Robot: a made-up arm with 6 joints. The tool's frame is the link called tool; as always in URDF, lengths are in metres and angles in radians. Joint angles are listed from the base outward. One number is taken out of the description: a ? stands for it. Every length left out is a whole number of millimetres.
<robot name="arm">
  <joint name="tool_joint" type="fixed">
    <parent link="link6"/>
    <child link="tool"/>
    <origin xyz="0 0 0"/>
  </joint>
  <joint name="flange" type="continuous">
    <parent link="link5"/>
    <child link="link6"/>
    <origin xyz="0.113 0 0"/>
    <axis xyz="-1 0 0"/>
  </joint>
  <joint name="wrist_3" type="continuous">
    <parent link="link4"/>
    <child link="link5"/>
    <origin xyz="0 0 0"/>
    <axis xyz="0 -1 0"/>
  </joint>
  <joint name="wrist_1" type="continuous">
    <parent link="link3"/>
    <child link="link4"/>
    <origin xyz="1.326 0 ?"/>
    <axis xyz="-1 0 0"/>
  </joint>
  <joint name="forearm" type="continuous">
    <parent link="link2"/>
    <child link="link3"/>
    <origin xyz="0 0 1.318"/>
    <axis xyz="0 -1 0"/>
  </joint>
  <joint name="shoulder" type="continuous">
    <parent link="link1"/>
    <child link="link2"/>
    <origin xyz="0.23 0 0"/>
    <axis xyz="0 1 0"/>
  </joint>
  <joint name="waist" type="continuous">
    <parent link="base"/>
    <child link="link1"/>
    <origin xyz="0 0 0.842"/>
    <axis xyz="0 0 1"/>
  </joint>
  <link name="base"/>
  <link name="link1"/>
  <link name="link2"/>
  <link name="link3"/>
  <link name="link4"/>
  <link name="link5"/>
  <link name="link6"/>
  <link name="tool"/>
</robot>
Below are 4 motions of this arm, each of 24 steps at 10 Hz.
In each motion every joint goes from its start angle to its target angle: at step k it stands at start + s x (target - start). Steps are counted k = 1, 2, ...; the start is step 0. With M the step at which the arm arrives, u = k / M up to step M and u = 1 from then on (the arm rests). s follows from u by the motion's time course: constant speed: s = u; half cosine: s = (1 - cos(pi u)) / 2; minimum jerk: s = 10 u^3 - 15 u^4 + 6 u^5.
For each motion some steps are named. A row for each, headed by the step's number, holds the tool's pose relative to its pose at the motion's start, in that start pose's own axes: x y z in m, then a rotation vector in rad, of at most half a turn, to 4 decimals.
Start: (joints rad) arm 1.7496 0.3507 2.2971 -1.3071 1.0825 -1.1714
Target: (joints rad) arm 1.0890 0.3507 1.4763 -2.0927 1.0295 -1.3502
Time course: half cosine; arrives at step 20
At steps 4, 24:
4: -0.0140 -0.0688 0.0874 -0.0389 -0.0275 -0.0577
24: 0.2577 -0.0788 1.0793 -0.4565 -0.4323 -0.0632

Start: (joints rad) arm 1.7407 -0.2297 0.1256 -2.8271 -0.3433 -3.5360
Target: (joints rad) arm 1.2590 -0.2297 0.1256 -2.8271 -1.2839 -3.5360
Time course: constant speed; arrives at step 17
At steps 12, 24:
12: -0.1043 -0.3343 0.1336 -0.2855 -0.5798 0.0628
24: -0.1819 -0.4492 0.1996 -0.4382 -0.7920 0.1372

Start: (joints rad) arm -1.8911 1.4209 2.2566 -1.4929 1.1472 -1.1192
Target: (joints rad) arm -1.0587 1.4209 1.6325 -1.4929 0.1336 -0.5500
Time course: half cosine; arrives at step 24
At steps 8, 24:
8: -0.4812 -0.2857 0.0326 -0.1873 0.0358 -0.4596
24: -2.3206 -0.2774 -0.1030 -0.3593 0.6168 -1.8157

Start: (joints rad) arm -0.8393 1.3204 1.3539 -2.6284 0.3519 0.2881
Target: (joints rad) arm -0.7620 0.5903 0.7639 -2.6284 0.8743 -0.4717
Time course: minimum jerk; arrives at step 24
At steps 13, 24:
13: -0.4447 0.3159 -0.3637 0.4407 -0.2106 -0.0153
24: -0.8639 0.4924 -0.5161 0.7588 -0.3703 0.0308

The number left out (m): 0.248
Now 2 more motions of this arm.
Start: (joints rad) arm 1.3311 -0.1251 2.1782 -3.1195 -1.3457 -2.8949
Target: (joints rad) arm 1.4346 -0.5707 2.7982 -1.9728 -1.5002 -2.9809
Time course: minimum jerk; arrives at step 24
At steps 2, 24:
2: 0.0095 -0.0008 0.0024 -0.0013 -0.0073 0.0035
24: 1.2865 -0.3639 0.9967 -0.7934 -1.1503 0.6686

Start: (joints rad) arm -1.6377 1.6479 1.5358 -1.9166 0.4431 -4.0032
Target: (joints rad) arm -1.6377 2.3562 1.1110 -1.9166 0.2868 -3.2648
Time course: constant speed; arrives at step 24
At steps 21, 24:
21: -0.3032 0.5851 -2.0770 -0.9415 0.6459 0.6583
24: -0.4783 0.5971 -2.3436 -1.0487 0.7144 0.7942

